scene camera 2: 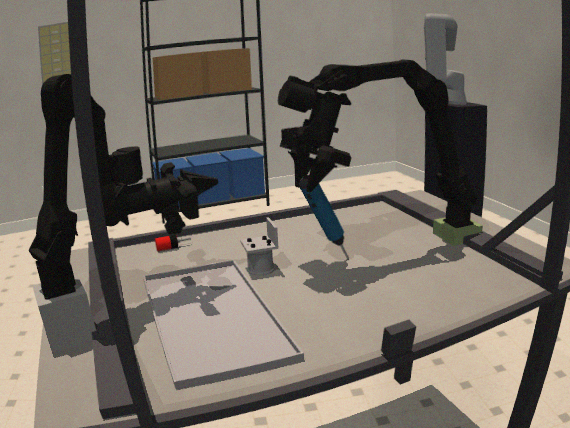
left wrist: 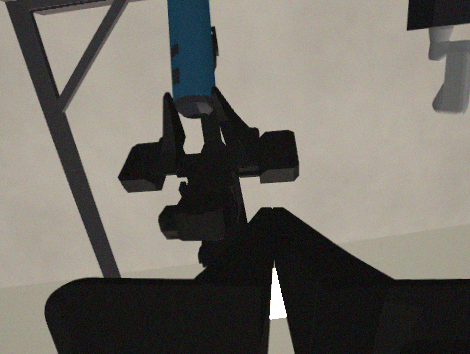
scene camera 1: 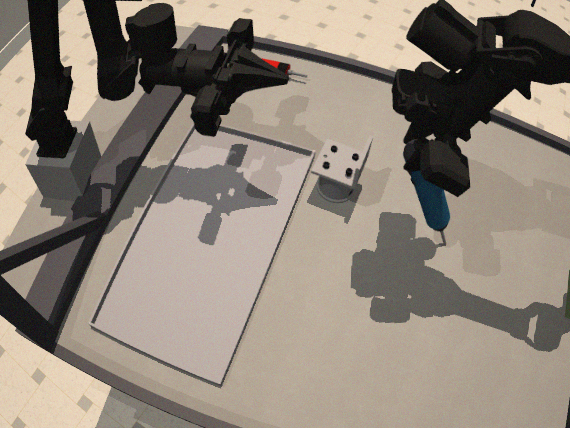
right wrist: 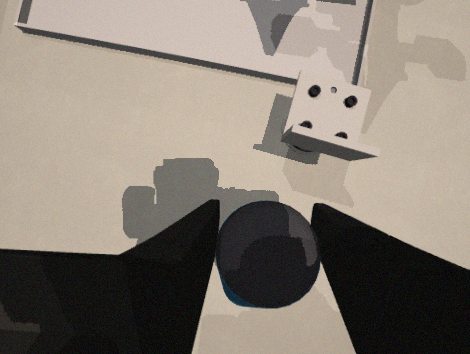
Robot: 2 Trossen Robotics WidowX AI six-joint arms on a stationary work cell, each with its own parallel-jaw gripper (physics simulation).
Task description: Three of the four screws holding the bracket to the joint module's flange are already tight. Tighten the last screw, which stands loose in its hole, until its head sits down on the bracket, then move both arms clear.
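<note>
The L-shaped bracket sits on the round grey joint module, with a black screw head near each corner. Which screw stands higher is too small to tell. My right gripper is shut on the blue screwdriver near its dark butt end. The screwdriver hangs tilted, shaft downward, right of the bracket and apart from it in both scene views. My left gripper is shut and empty, raised left of the bracket.
A shallow tray lies beside the joint module. A red tool with thin prongs lies beneath the left gripper. Dark cell posts stand at the table edges. A shelf rack stands behind.
</note>
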